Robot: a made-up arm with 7 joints. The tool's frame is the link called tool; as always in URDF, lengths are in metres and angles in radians. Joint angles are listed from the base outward. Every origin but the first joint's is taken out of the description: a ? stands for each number. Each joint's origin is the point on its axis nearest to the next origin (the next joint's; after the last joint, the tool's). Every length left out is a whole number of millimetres.
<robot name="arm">
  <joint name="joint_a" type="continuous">
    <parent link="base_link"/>
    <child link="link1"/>
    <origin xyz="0 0 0.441"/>
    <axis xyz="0 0 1"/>
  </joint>
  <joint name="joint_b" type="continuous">
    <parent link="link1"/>
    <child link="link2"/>
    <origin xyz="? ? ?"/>
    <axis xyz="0 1 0"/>
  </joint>
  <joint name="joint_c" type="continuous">
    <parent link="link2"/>
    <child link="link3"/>
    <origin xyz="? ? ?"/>
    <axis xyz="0 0 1"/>
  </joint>
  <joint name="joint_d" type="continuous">
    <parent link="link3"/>
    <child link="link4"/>
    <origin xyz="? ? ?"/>
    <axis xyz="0 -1 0"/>
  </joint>
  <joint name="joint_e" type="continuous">
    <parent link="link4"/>
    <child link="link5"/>
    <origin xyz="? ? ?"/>
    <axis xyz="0 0 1"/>
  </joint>
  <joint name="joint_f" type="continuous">
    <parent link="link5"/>
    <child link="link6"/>
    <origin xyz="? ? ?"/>
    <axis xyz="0 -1 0"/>
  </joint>
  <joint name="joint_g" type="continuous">
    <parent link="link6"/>
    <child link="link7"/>
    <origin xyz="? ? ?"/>
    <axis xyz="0 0 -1"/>
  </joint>
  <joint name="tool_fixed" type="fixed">
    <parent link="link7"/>
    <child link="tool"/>
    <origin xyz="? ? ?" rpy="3.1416 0 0"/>
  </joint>
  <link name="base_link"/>
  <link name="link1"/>
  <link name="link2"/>
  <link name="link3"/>
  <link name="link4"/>
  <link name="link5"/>
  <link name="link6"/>
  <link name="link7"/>
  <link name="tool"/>
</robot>
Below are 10 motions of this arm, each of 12 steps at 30 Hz.
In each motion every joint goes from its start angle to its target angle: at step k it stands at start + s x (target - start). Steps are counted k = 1, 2, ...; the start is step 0. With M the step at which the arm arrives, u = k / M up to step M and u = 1 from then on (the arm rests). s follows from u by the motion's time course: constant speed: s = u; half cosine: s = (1 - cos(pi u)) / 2; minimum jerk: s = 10 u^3 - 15 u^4 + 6 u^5.
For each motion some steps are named. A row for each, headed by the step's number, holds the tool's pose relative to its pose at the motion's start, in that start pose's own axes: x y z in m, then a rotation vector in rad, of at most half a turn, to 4 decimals.
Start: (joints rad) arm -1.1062 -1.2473 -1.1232 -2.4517 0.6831 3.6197 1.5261
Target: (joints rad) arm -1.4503 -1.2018 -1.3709 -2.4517 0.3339 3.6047 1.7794
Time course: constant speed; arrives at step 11
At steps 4, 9, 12:
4: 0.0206 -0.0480 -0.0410 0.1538 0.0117 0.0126
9: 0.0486 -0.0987 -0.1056 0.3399 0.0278 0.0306
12: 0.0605 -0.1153 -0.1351 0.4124 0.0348 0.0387

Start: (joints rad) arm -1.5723 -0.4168 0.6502 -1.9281 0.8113 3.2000 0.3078
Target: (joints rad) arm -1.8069 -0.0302 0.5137 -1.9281 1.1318 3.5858 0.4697
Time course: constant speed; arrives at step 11
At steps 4, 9, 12:
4: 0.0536 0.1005 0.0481 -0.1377 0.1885 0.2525
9: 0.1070 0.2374 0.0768 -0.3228 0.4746 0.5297
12: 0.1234 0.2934 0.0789 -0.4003 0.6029 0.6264

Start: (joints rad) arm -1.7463 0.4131 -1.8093 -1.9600 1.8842 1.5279 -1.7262
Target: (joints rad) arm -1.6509 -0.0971 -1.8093 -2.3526 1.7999 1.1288 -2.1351
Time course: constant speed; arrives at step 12
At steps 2, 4, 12:
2: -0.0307 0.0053 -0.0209 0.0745 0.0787 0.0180
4: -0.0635 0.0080 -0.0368 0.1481 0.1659 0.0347
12: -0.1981 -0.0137 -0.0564 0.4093 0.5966 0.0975

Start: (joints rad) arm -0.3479 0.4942 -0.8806 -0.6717 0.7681 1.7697 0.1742
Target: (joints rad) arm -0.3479 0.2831 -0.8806 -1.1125 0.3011 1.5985 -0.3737
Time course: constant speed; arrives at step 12
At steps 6, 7, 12:
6: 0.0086 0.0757 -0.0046 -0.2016 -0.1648 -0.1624
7: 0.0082 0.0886 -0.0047 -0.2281 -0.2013 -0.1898
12: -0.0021 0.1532 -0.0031 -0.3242 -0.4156 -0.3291

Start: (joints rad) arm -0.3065 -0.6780 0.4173 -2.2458 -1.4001 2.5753 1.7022
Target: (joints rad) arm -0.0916 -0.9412 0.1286 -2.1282 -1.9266 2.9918 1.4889
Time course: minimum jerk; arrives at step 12
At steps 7, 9, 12:
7: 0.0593 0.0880 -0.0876 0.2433 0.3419 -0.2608
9: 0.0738 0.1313 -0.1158 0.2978 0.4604 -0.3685
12: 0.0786 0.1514 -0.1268 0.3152 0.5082 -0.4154

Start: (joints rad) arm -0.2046 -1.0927 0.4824 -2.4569 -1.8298 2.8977 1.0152
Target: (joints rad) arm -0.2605 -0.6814 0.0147 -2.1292 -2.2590 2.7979 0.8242
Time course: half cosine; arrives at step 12
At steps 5, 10, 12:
5: -0.0479 0.0606 0.0832 -0.0656 -0.1107 -0.0805
10: -0.1699 0.1290 0.1997 -0.1472 -0.3459 -0.2779
12: -0.1878 0.1352 0.2114 -0.1537 -0.3780 -0.3082

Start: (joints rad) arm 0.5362 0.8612 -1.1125 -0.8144 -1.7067 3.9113 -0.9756
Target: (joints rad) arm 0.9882 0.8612 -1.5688 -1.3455 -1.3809 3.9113 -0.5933
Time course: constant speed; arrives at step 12
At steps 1, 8, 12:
1: -0.0007 0.0077 -0.0006 0.0037 0.0059 0.0513
8: -0.0108 0.0531 -0.0275 0.0548 -0.0104 0.4228
12: -0.0193 0.0727 -0.0597 0.0859 -0.0677 0.6476

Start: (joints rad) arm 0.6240 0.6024 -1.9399 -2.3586 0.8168 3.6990 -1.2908
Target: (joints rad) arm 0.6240 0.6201 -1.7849 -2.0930 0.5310 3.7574 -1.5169
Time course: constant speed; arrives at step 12
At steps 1, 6, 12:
1: 0.0117 -0.0011 -0.0024 -0.0043 0.0392 -0.0358
6: 0.0687 -0.0070 -0.0199 -0.0424 0.2340 -0.2100
12: 0.1323 -0.0148 -0.0519 -0.1249 0.4621 -0.4054

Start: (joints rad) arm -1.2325 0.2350 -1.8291 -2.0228 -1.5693 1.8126 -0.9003
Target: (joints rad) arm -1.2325 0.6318 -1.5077 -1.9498 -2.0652 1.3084 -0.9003
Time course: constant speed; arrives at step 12
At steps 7, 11, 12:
7: -0.0019 0.0139 -0.1528 -0.1867 -0.5946 0.0362
11: 0.0142 0.0116 -0.2442 -0.3025 -0.9207 0.1244
12: 0.0206 0.0096 -0.2673 -0.3335 -0.9986 0.1540

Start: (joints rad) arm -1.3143 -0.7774 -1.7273 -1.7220 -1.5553 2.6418 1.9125
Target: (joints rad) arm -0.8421 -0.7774 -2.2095 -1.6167 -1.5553 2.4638 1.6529
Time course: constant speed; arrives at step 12
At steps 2, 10, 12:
2: -0.0197 0.0013 0.0312 -0.0617 -0.0090 -0.0674
10: -0.1076 0.0094 0.1371 -0.2950 -0.0296 -0.3761
12: -0.1302 0.0118 0.1585 -0.3495 -0.0292 -0.4609

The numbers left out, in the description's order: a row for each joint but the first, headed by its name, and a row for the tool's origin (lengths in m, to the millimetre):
joint_b: 0 0 0
joint_c: 0 0 0.419
joint_d: 0.114 0 0
joint_e: -0.08 0 0.371
joint_f: 0 0 0
joint_g: 0.087 0 0
tool: 0 0 0

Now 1 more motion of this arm.
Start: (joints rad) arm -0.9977 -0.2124 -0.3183 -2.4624 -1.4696 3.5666 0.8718
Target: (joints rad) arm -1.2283 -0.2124 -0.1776 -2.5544 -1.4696 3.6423 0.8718
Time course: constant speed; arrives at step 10
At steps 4, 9, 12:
4: -0.0144 0.0019 -0.0039 0.0055 -0.0193 0.0256
9: -0.0323 0.0037 -0.0089 0.0124 -0.0429 0.0604
12: -0.0359 0.0040 -0.0100 0.0137 -0.0475 0.0678

